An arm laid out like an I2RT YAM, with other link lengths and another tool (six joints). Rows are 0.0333 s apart.
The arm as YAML. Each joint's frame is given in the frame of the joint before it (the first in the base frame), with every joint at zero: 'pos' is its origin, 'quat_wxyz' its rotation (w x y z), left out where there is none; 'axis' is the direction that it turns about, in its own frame. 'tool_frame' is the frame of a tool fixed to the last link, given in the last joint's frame.
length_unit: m
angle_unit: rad
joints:
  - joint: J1
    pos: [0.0, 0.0, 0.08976]
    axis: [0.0, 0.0, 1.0]
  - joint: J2
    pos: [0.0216, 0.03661, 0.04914]
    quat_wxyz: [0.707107, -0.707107, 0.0, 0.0]
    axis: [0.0, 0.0, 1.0]
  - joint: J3
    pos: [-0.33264, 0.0, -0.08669]
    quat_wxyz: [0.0, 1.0, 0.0, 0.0]
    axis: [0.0, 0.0, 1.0]
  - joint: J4
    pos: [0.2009, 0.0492, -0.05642]
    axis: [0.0, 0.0, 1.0]
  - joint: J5
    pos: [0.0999, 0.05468, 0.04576]
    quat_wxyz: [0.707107, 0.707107, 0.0, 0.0]
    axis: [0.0, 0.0, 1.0]
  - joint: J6
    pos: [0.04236, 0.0, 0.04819]
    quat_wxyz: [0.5, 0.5, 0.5, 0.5]
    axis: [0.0, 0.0, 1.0]
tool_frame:
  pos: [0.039, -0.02, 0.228]
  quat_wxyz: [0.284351, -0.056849, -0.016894, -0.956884]
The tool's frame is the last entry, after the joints.
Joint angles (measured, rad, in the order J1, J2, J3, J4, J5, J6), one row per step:
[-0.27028 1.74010 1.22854 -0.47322 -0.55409 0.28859]
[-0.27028 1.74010 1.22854 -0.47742 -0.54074 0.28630]
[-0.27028 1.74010 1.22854 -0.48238 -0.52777 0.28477]
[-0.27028 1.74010 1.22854 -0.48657 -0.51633 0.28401]
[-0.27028 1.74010 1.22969 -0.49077 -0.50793 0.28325]
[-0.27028 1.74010 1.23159 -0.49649 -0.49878 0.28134]
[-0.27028 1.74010 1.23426 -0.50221 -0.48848 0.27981]
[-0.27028 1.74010 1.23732 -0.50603 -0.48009 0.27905]
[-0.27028 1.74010 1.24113 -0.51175 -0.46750 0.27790]
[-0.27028 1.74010 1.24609 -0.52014 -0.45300 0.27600]
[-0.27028 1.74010 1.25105 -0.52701 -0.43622 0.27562]
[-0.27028 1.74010 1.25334 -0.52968 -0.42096 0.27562]
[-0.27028 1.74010 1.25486 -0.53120 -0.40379 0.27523]
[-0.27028 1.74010 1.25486 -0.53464 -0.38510 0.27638]
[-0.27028 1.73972 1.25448 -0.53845 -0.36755 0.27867]
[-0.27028 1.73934 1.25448 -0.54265 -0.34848 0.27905]
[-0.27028 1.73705 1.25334 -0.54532 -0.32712 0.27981]
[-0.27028 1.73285 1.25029 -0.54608 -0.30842 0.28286]
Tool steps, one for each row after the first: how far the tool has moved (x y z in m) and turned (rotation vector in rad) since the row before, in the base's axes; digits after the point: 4 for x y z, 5 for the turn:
[-0.0012 -0.0031 -0.0020 -0.01097 0.00616 -0.00573]
[-0.0015 -0.0030 -0.0021 -0.01004 0.00712 -0.00600]
[-0.0013 -0.0027 -0.0018 -0.00858 0.00633 -0.00567]
[-0.0009 -0.0020 -0.0010 -0.00644 0.00456 -0.00398]
[-0.0011 -0.0021 -0.0011 -0.00753 0.00509 -0.00351]
[-0.0009 -0.0025 -0.0008 -0.00846 0.00476 -0.00437]
[-0.0002 -0.0022 -0.0001 -0.00708 0.00238 -0.00390]
[-0.0006 -0.0032 -0.0005 -0.01043 0.00433 -0.00583]
[-0.0011 -0.0036 -0.0007 -0.01203 0.00602 -0.00624]
[-0.0008 -0.0043 -0.0005 -0.01345 0.00554 -0.00856]
[-0.0005 -0.0040 -0.0006 -0.01240 0.00383 -0.00804]
[-0.0005 -0.0046 -0.0007 -0.01429 0.00380 -0.00873]
[-0.0018 -0.0047 -0.0018 -0.01376 0.00784 -0.01071]
[-0.0021 -0.0043 -0.0017 -0.01211 0.00818 -0.01098]
[-0.0021 -0.0047 -0.0016 -0.01448 0.00811 -0.01019]
[-0.0022 -0.0054 -0.0009 -0.01680 0.00649 -0.01164]
[-0.0022 -0.0047 -0.0002 -0.01385 0.00442 -0.01213]

